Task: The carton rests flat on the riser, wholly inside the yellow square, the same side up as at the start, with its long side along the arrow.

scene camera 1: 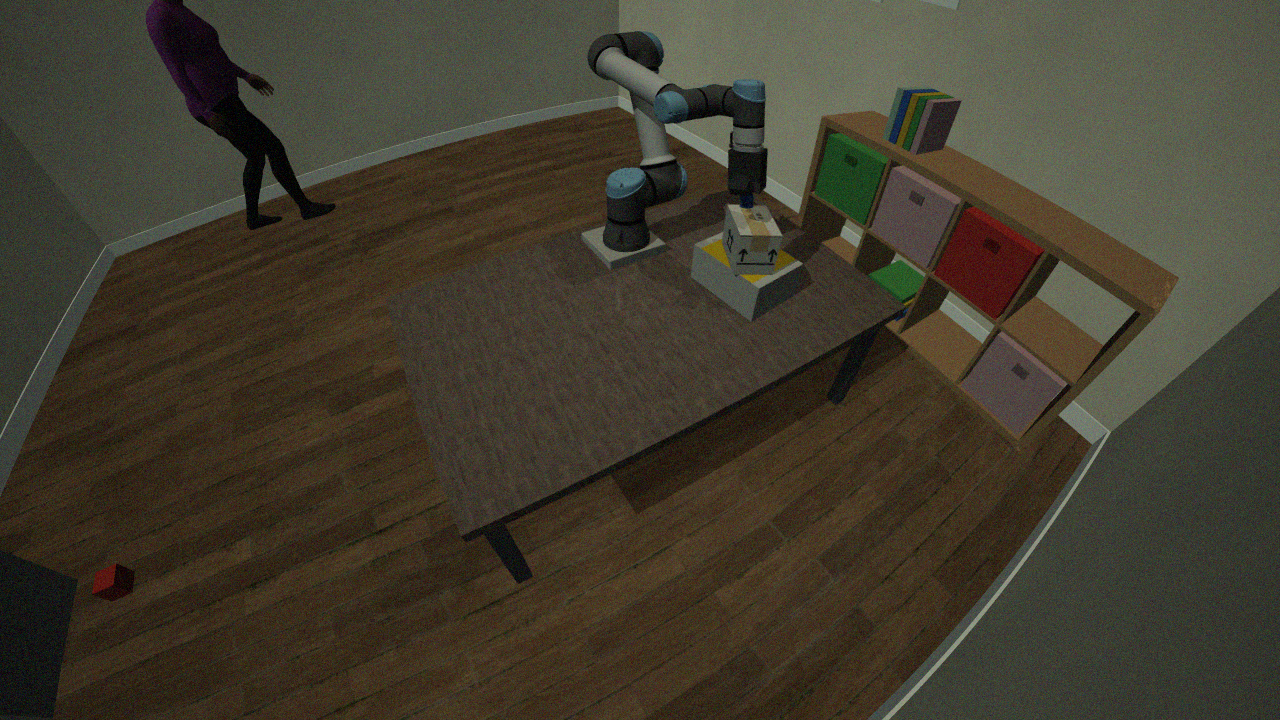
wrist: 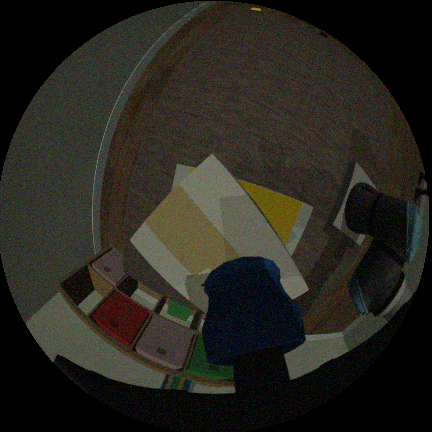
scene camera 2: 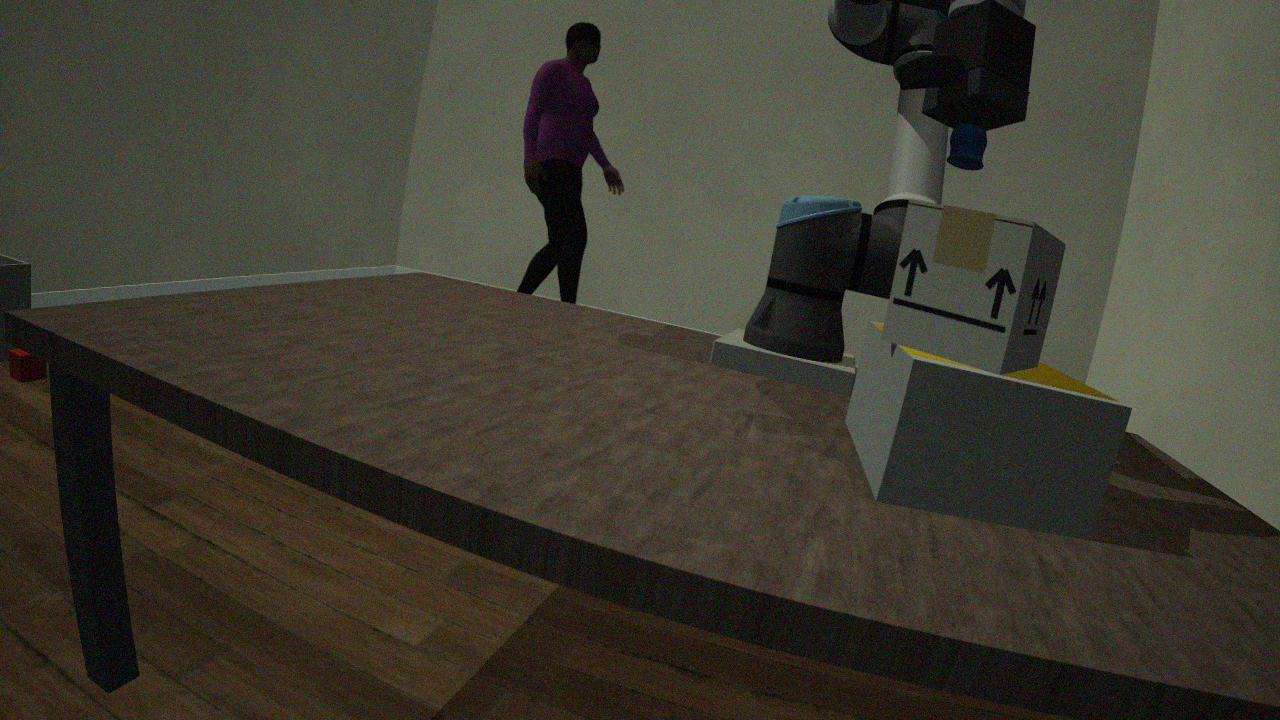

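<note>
The white carton (scene camera 1: 754,234) (scene camera 2: 957,286) (wrist: 200,200) with tan tape stands upright on the grey riser (scene camera 1: 723,279) (scene camera 2: 993,438), its printed arrows pointing up. It looks flat and is turned relative to the riser's sides. Parts of the yellow square (scene camera 1: 717,253) (scene camera 2: 1056,377) (wrist: 275,207) show around it. One lower corner is close to the riser's edge; I cannot tell whether the carton lies wholly inside the square. The arrow on the square does not show. My blue suction cup (scene camera 1: 745,204) (scene camera 2: 966,167) is open and empty, with a visible gap above the carton's top.
The riser stands on the brown table (scene camera 1: 554,358) (scene camera 2: 537,429), near the arm's base plate (scene camera 1: 613,259). A shelf unit (scene camera 1: 1065,201) with bins stands beyond the table's end. A person (scene camera 1: 210,80) (scene camera 2: 563,116) is near the back wall. A red cube (scene camera 1: 113,582) lies on the floor.
</note>
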